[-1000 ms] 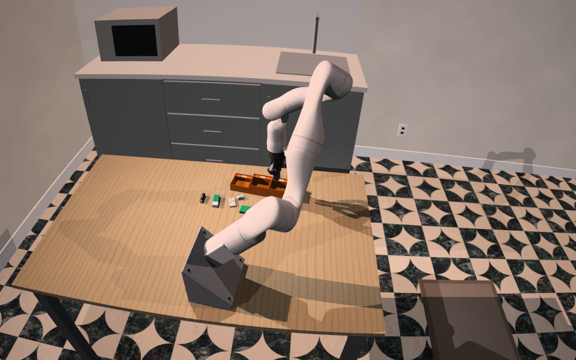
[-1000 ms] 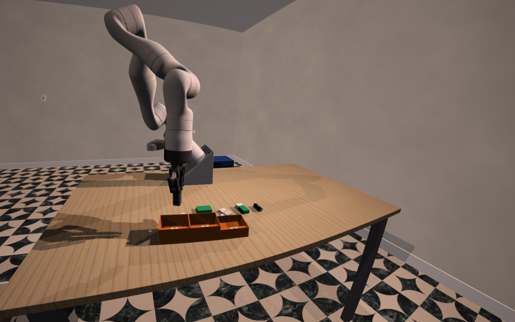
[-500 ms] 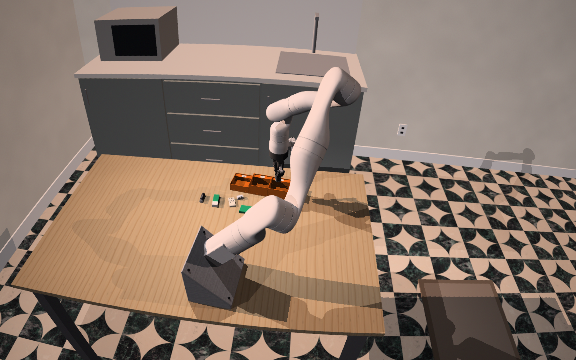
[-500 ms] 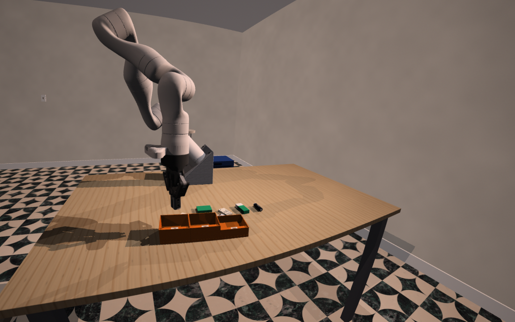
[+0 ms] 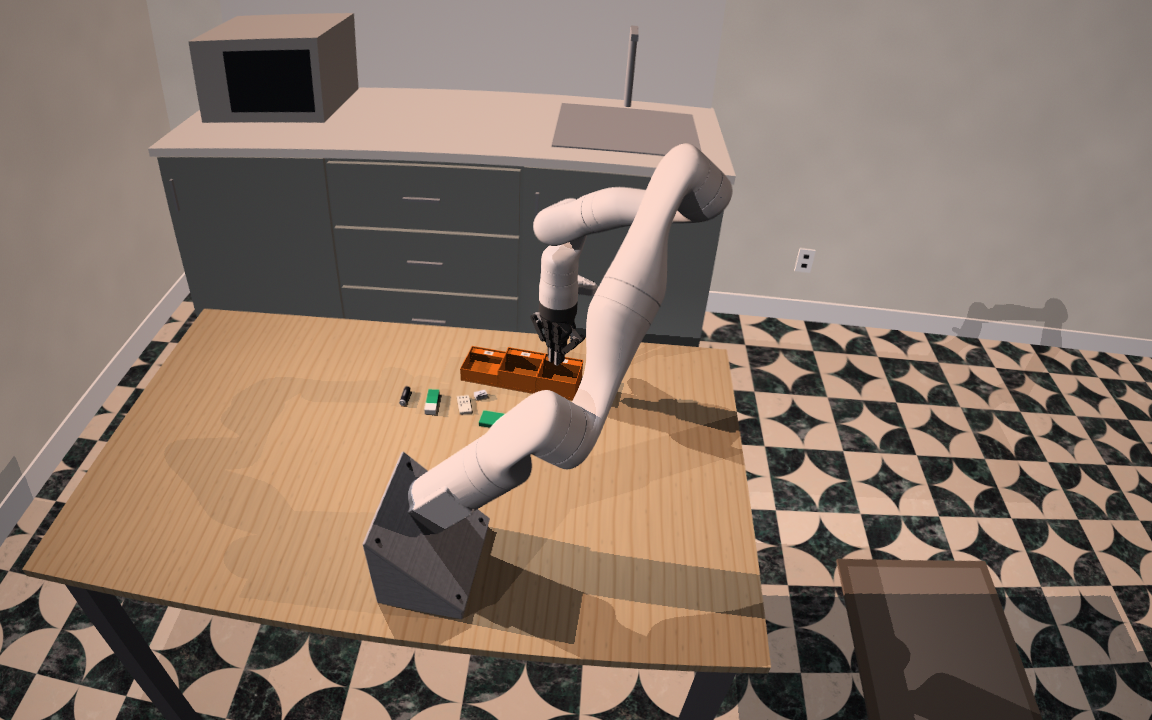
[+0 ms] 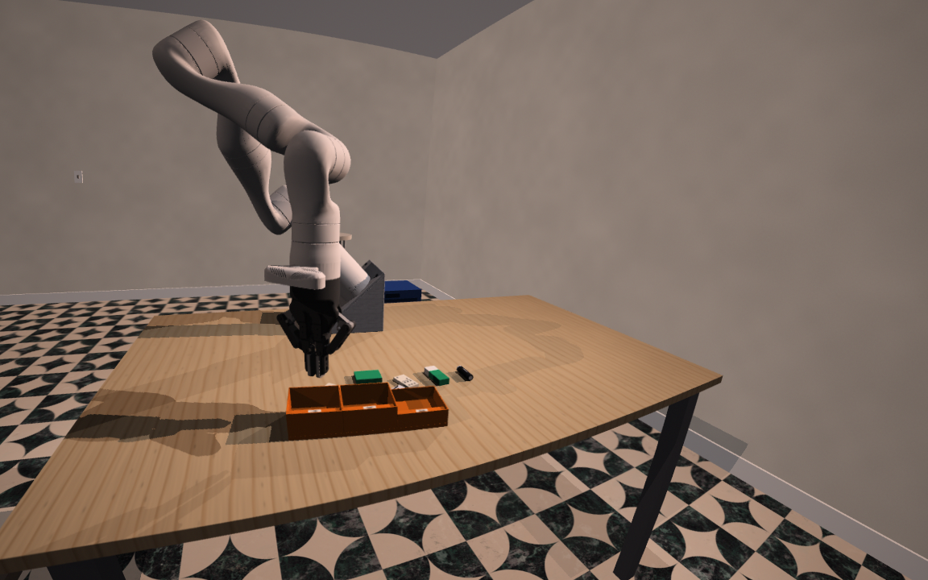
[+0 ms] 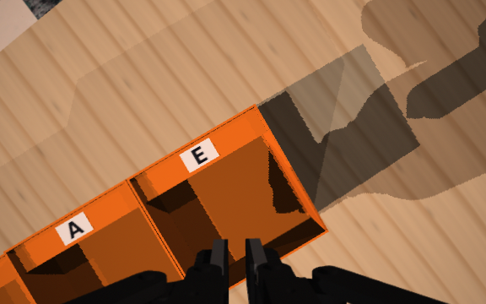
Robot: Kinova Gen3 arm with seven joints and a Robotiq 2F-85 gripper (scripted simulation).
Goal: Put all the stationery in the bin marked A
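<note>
The orange three-compartment bin lies 20 mm ahead of my hand, 80 mm to the left of it and 70 mm below it. Round my hand: white pencil sharpener (50 mm behind, 150 mm to the left, 90 mm below); green-and-white eraser (110 mm behind, 240 mm to the left, 90 mm below); green block (120 mm behind, 100 mm to the left, 90 mm below).
</note>
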